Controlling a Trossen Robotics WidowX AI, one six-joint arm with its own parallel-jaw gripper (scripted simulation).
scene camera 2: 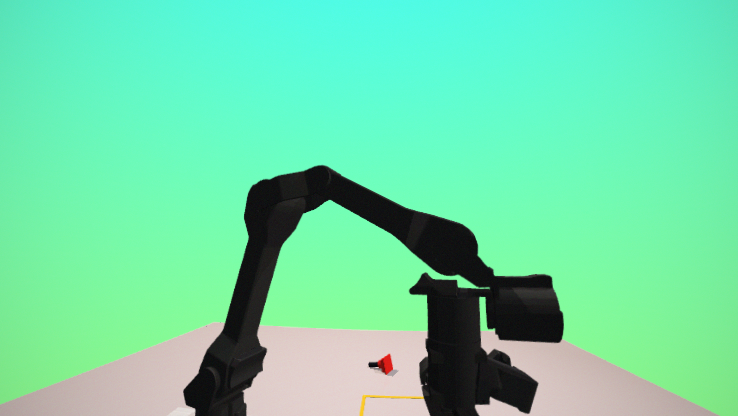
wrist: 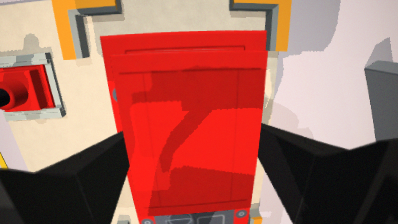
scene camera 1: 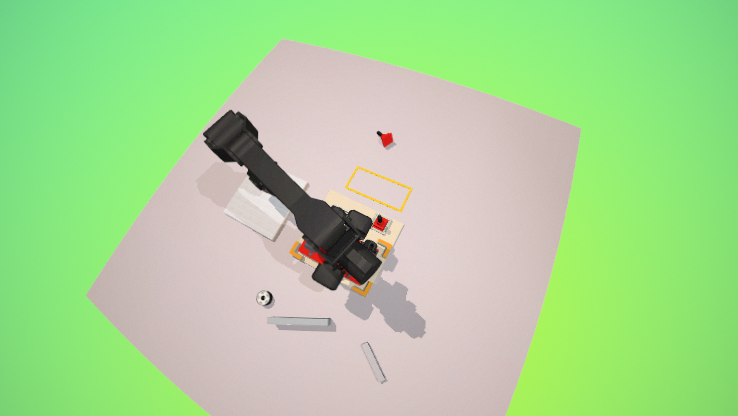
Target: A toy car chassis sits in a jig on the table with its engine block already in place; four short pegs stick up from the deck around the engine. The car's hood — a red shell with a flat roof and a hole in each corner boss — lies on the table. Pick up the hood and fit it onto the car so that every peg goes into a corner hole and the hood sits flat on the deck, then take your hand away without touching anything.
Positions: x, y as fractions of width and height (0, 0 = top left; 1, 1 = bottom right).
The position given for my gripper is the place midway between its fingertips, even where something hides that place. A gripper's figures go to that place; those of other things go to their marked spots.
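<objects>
My gripper (wrist: 0.48, 0.60) is 0.11 m from the lens, and a red hood (wrist: 0.48, 0.53) is 0.09 m from the lens.
</objects>
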